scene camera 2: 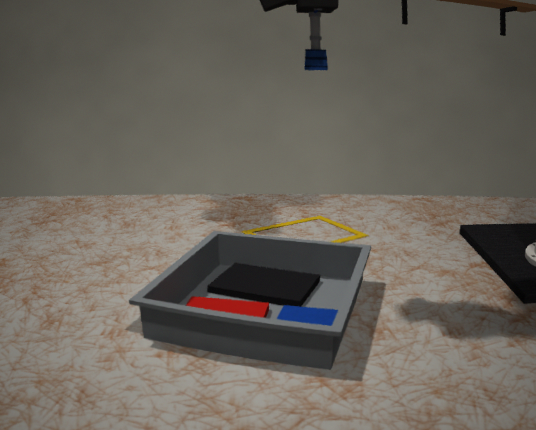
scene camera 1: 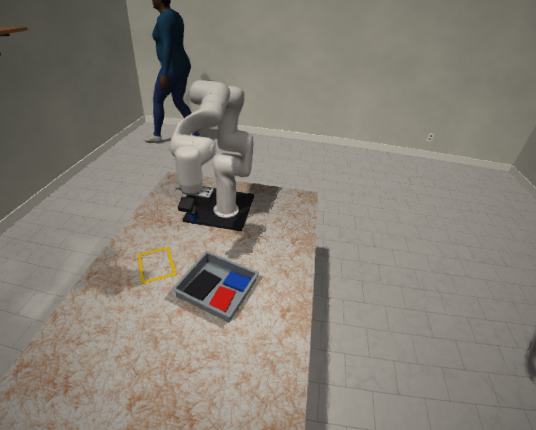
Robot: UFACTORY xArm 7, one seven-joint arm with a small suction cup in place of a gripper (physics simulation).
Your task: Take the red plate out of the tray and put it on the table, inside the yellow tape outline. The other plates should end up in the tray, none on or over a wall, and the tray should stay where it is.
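Places are measured from the arm's base along level axes (x ahead, y left, z up), in millimetres.
Pixels of known places: hand at its tool point: (scene camera 2: 316,69) (scene camera 1: 194,218); arm's base at its link origin: (scene camera 1: 226,210).
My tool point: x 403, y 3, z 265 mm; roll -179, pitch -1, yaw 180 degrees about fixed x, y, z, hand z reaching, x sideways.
For each thing: its top centre in the pictures, then the offset to it from my tool point. "pt": a spot on its surface instead. Level surfaces: height alone.
- red plate at its top centre: (scene camera 2: 223,311) (scene camera 1: 222,298) dy +120, dx +111, dz -269 mm
- grey tray at its top centre: (scene camera 2: 263,271) (scene camera 1: 216,280) dy +87, dx +65, dz -232 mm
- blue plate at its top centre: (scene camera 2: 303,327) (scene camera 1: 238,280) dy +158, dx +21, dz -268 mm
- larger black plate at its top centre: (scene camera 2: 265,280) (scene camera 1: 202,284) dy +28, dx +65, dz -269 mm
- yellow tape outline at a spot on its surface: (scene camera 2: 282,225) (scene camera 1: 142,269) pt dy -240, dx +39, dz -281 mm
- patterned table at its surface level: dz -282 mm
The red plate (scene camera 1: 222,299) (scene camera 2: 229,306) lies flat in the grey tray (scene camera 1: 204,305) (scene camera 2: 235,337), beside the blue plate (scene camera 1: 237,281) (scene camera 2: 307,315) and the larger black plate (scene camera 1: 202,284) (scene camera 2: 265,283). All three lie inside the walls, apart from each other. The yellow tape outline (scene camera 1: 141,270) (scene camera 2: 282,225) is on the table next to the tray, with no plate in it. My suction cup (scene camera 1: 193,217) (scene camera 2: 316,69) hangs high above the table, away from the tray, near the robot's base in scene camera 1. It is open, with nothing on it.
The robot's black base plate (scene camera 1: 240,220) (scene camera 2: 495,250) lies on the patterned table (scene camera 1: 165,370) (scene camera 2: 75,370). The tray's raised walls surround the plates. A person (scene camera 1: 171,50) stands behind the arm by the back wall. A shelf (scene camera 1: 14,30) (scene camera 2: 487,5) is on the side wall.
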